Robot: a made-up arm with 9 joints. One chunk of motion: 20 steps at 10 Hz.
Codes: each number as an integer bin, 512 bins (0 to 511) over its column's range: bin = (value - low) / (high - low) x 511, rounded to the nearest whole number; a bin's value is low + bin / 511 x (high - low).
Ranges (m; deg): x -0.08..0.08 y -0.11..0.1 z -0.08..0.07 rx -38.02..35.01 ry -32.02..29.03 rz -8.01..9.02
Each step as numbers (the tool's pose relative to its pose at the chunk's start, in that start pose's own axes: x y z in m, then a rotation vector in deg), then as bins.
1 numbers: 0.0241 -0.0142 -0.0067 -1.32 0.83 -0.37
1 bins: 332 233 250 257 275 229
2 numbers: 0.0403 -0.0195 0.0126 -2.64 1.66 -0.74
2 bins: 384 220 315 248 282 218
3 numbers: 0.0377 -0.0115 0.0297 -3.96 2.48 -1.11
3 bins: 376 240 374 238 289 207
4 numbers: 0.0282 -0.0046 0.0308 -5.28 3.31 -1.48
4 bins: 346 256 377 229 296 196
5 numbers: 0.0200 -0.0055 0.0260 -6.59 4.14 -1.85
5 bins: 319 254 361 220 303 185
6 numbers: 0.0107 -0.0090 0.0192 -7.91 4.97 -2.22
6 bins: 290 246 338 211 310 174
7 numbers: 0.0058 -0.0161 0.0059 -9.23 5.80 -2.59
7 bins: 274 228 293 201 317 163
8 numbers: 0.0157 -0.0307 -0.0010 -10.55 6.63 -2.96
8 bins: 306 193 269 192 324 152
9 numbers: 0.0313 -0.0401 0.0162 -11.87 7.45 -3.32
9 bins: 355 170 328 183 330 141
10 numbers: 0.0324 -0.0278 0.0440 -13.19 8.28 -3.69
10 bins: 359 200 422 174 337 130
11 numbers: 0.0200 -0.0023 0.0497 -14.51 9.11 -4.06
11 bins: 319 262 442 165 344 119
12 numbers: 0.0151 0.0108 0.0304 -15.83 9.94 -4.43
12 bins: 304 294 376 155 351 107
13 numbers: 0.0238 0.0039 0.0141 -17.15 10.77 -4.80
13 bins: 332 277 321 146 358 96
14 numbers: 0.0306 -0.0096 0.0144 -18.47 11.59 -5.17
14 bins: 353 244 322 137 365 85
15 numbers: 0.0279 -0.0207 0.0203 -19.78 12.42 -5.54
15 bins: 345 217 342 128 372 74
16 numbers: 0.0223 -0.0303 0.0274 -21.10 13.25 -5.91
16 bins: 327 194 366 118 379 63
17 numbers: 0.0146 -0.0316 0.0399 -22.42 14.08 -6.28
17 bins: 302 191 408 109 386 52
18 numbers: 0.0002 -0.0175 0.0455 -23.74 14.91 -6.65
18 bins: 256 225 428 100 393 41
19 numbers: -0.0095 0.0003 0.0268 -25.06 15.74 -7.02
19 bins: 225 268 364 91 400 30
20 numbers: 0.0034 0.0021 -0.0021 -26.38 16.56 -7.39
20 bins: 266 273 265 81 407 19
